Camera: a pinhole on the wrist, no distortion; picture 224 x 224 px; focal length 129.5 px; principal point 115.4 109.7 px. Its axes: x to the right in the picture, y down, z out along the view. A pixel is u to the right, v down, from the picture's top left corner.
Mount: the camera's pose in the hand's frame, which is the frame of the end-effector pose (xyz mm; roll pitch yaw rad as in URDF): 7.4 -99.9 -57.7 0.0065 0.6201 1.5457
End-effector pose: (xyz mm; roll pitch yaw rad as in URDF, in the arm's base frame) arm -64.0 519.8 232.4 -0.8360 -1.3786 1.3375
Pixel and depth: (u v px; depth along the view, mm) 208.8 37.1 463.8
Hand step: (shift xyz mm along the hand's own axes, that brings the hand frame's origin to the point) 283.9 434.1 124.0
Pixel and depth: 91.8 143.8 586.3
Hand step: -136.7 158.1 482.3
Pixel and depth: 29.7 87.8 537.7
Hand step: 102.4 -79.7 586.2
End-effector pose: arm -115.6 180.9 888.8 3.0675 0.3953 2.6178
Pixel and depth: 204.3 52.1 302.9
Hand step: 152.7 241.3 67.3
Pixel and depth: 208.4 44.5 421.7
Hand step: 234.7 385.3 108.4
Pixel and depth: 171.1 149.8 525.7
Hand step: -139.6 394.1 239.6
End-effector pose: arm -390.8 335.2 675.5 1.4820 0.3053 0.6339
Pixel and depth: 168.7 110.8 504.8
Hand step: 18.0 362.4 232.4
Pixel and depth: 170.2 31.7 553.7
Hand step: 357.2 402.7 255.0
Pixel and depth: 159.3 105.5 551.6
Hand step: 40.7 372.1 282.4
